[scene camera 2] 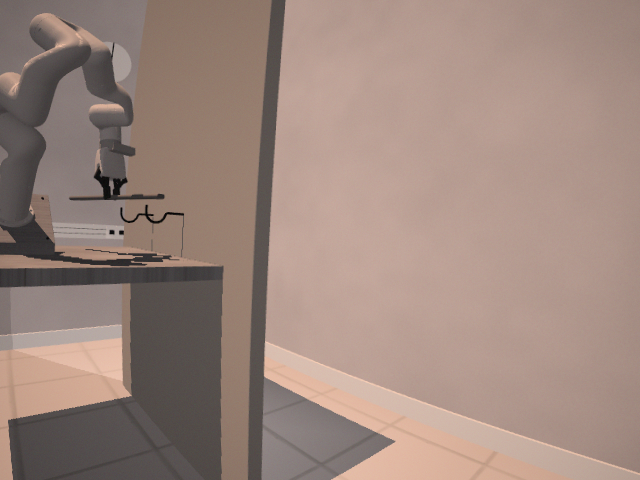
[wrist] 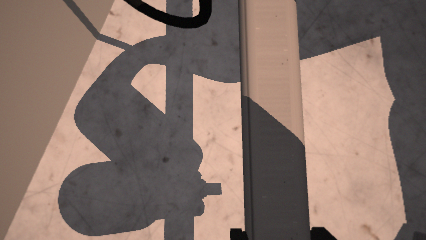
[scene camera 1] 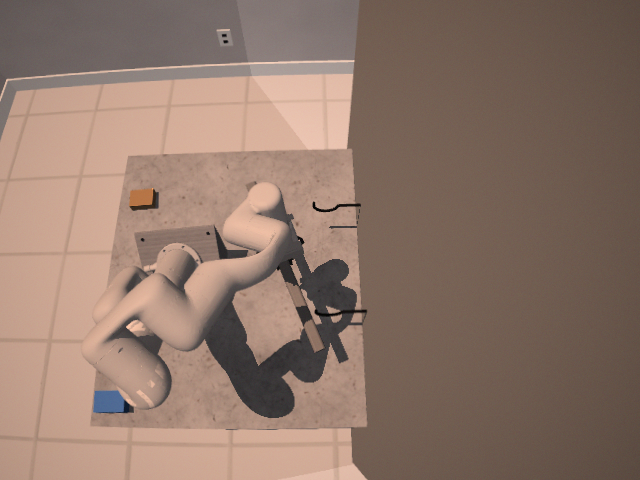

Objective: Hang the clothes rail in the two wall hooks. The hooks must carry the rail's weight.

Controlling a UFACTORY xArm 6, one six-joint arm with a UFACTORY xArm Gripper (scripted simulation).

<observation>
same spot on wall panel: (scene camera 2: 205, 109) = (scene camera 1: 387, 325)
</observation>
